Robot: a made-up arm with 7 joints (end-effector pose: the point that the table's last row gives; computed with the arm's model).
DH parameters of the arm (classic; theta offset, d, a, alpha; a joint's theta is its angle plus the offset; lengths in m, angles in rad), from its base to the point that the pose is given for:
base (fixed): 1.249 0 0.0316 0
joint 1: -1.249 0.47 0 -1.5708
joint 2: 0 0 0.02 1.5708
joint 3: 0 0.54 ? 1.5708
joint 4: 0 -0.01 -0.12 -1.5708
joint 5: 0 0.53 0.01 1.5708
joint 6: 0 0.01 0.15 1.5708
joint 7: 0.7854 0 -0.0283 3.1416
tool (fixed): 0.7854 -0.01 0 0
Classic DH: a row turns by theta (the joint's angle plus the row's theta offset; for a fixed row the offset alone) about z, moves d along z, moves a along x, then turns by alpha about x.
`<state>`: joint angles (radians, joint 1 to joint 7).
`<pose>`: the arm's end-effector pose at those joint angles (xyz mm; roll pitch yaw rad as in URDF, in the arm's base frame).
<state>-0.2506 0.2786 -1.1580 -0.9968 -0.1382 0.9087 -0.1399</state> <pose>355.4 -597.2 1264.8 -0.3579 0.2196 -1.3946</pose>
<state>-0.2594 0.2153 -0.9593 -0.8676 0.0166 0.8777 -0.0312</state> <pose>419.6 -508.8 1333.9 -0.1594 0.1198 -1.1863</pose>
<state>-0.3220 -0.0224 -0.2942 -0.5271 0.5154 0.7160 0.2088</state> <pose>335.0 -103.5 1558.1 0.3035 -0.2038 -0.4291</pose>
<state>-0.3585 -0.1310 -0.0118 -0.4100 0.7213 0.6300 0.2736</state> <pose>178.4 74.7 1604.5 0.3066 -0.3424 -0.0345</pose>
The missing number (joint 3, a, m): 0.06
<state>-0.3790 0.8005 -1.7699 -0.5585 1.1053 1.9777 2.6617</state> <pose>638.9 -550.9 1366.1 0.8770 0.8618 2.8732</pose>
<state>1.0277 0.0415 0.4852 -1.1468 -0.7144 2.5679 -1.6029</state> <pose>23.2 612.0 1433.1 -1.4825 0.6654 2.7748</pose>
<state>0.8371 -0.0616 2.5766 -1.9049 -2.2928 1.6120 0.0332</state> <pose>-693.7 -161.3 871.2 -2.3061 0.3895 -2.8250</pose>
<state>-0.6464 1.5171 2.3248 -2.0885 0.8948 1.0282 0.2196</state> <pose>470.2 204.8 976.2 1.5561 -0.4943 2.2909</pose>
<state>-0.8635 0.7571 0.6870 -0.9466 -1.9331 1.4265 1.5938</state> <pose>945.5 -567.5 911.6 0.0485 -1.4841 -2.0878</pose>
